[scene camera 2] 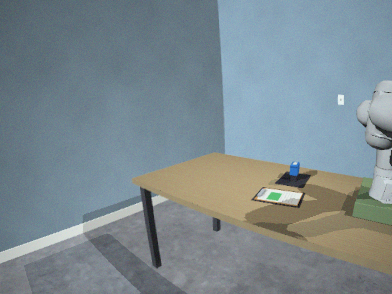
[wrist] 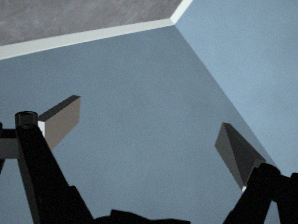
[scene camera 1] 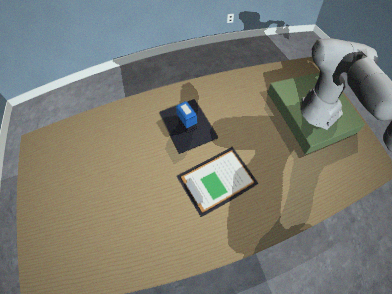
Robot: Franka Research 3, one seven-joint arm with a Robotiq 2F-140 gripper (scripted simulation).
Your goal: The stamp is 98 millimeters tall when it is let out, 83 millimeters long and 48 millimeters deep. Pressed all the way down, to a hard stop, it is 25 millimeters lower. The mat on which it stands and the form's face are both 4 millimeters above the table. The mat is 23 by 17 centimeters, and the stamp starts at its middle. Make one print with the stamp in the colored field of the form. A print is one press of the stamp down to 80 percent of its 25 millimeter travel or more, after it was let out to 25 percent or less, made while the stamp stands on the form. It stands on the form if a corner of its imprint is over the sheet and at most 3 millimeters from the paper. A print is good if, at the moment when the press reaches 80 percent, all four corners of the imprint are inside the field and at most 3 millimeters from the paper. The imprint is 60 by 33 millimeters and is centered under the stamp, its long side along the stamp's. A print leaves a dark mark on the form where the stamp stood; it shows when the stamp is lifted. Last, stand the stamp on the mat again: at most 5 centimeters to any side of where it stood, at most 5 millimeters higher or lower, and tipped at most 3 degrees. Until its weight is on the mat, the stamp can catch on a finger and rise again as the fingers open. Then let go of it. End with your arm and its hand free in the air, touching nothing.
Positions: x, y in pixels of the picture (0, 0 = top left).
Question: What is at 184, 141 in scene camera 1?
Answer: A mat.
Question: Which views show the gripper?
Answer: The wrist view only.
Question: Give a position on a form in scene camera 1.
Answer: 211, 184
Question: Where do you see a form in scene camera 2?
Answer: At 268, 195
